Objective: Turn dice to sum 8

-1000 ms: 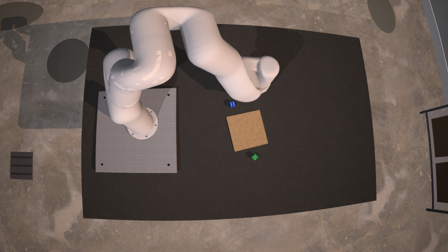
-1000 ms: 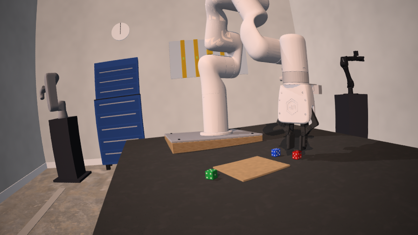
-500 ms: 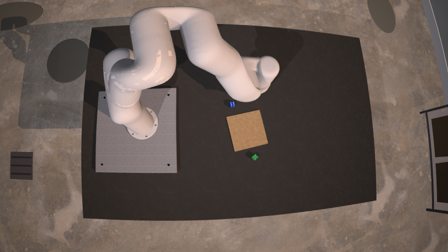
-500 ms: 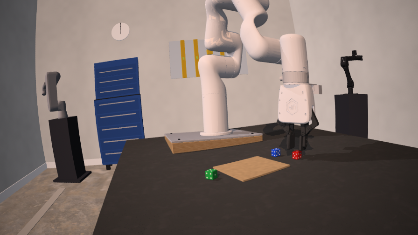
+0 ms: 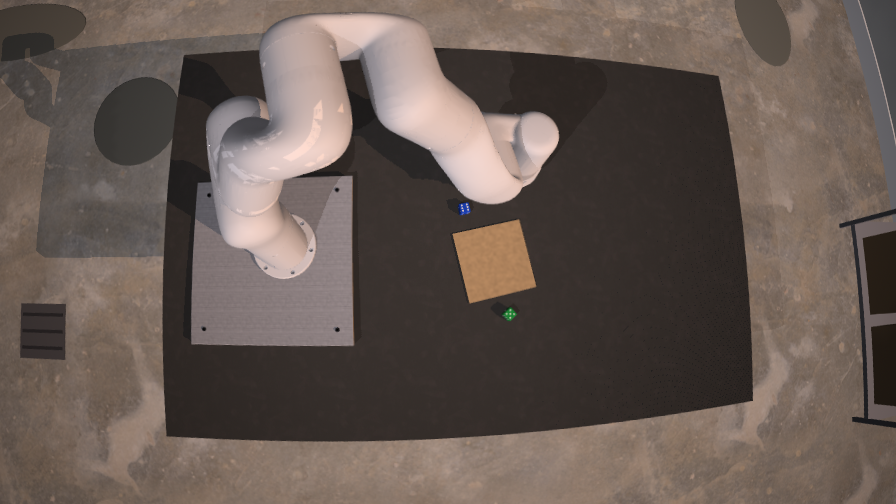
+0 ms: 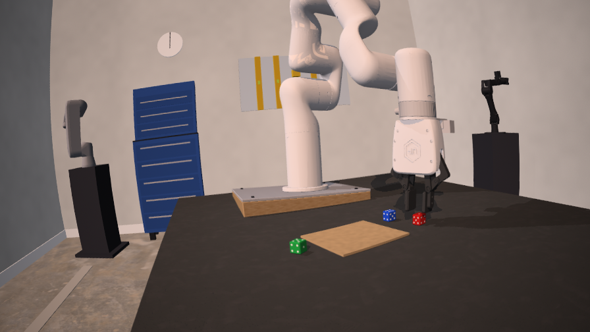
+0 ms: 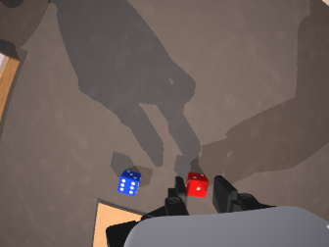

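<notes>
Right now the red die is 40 mm below my hand. From my hand the other things lie so: tan mat (140 mm to the right, 40 mm below, 20 mm ahead); green die (240 mm to the right, 60 mm ahead, 40 mm below); blue die (60 mm behind, 40 mm to the right, 40 mm below).
</notes>
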